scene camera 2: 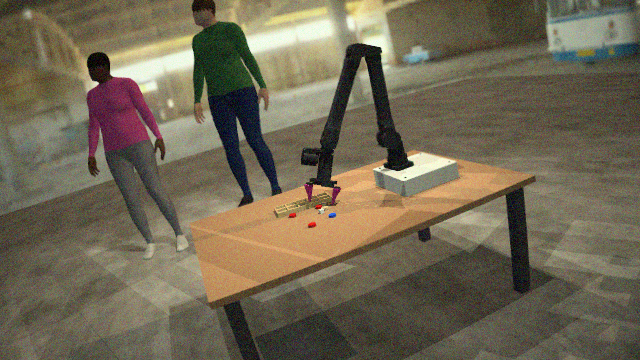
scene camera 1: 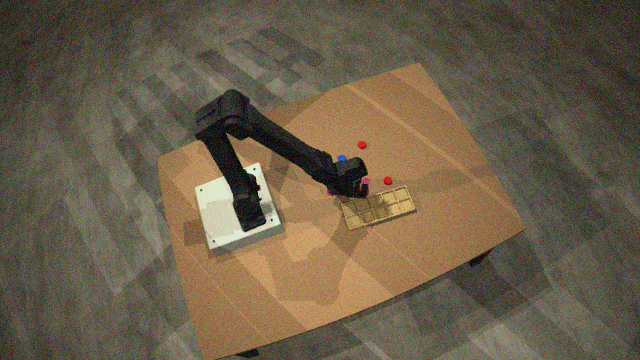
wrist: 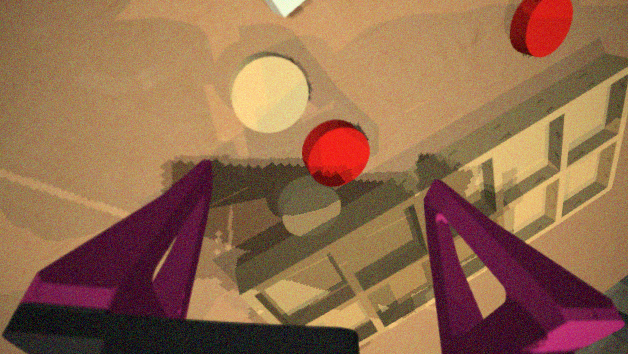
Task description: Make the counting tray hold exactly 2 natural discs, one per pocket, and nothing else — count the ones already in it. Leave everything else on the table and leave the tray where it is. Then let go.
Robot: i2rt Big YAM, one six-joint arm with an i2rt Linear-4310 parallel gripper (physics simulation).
Scene:
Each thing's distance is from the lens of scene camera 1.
wooden counting tray [scene camera 1: 359, 213]: 137 cm

